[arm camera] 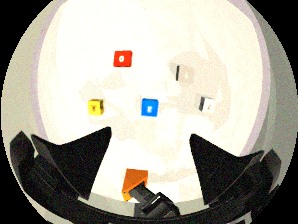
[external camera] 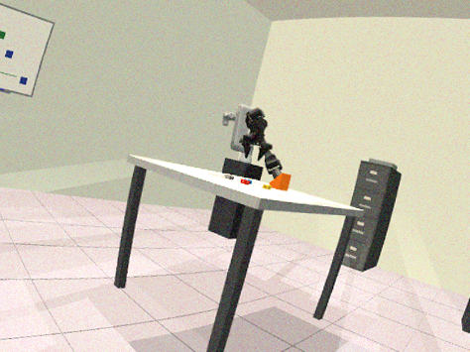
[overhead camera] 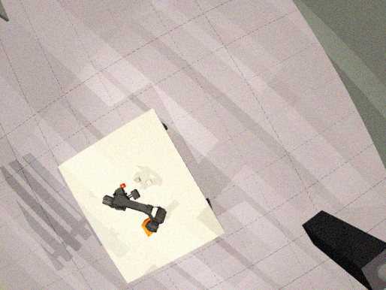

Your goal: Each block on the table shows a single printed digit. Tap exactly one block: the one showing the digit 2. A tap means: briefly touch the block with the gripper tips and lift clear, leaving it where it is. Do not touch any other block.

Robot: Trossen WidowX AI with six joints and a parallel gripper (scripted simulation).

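Right now my gripper tip is 1 cm past the blue block and 12 cm above it. Round my gripper tip: yellow block: 1 cm behind, 13 cm to the left, 12 cm below; red block: 9 cm ahead, 6 cm to the left, 12 cm below; pale grey block: 6 cm ahead, 7 cm to the right, 12 cm below.
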